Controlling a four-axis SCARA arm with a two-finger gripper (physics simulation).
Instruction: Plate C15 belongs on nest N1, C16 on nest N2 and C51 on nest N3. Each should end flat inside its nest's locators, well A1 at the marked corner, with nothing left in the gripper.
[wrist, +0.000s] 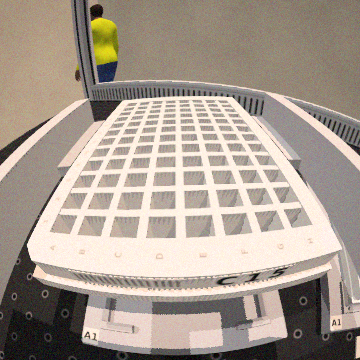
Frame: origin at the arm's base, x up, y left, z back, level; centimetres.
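Where they show: gripper, fingertip midpoint: (177, 106).
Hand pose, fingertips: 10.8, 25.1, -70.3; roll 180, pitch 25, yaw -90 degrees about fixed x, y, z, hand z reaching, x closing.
Note:
After its pixels a point has its place, as x, y, z.
The white deep-well plate C15 (172, 243) fills the middle of the wrist view, with its label on the near side and letters A to H along its near edge. My gripper (177, 106) @(10.8, 25.1, -70.3) is shut on plate C15, with one finger pad along each long side. The plate looks level. Below and partly behind it is a light grey nest (170, 327) @(2.5, 21.9, -61.9) with an A1 mark at its near left corner and locators showing; the plate hides the rest of it. The plate appears to be above this nest; I cannot tell the gap. Plates C16 and C51 cannot be made out.
Part of another nest (345, 324) @(2.5, 10.3, -64.4) with an A1 mark shows at the lower right. The black deck (40, 320) @(1.3, 30.0, -56.8) has a pattern of holes. A grey slotted rail (180, 93) @(3.6, 38.2, -100.4) and an upright post (84, 50) @(17.4, 68.5, -100.7) stand at the back. A person (105, 42) in a yellow top stands beyond them.

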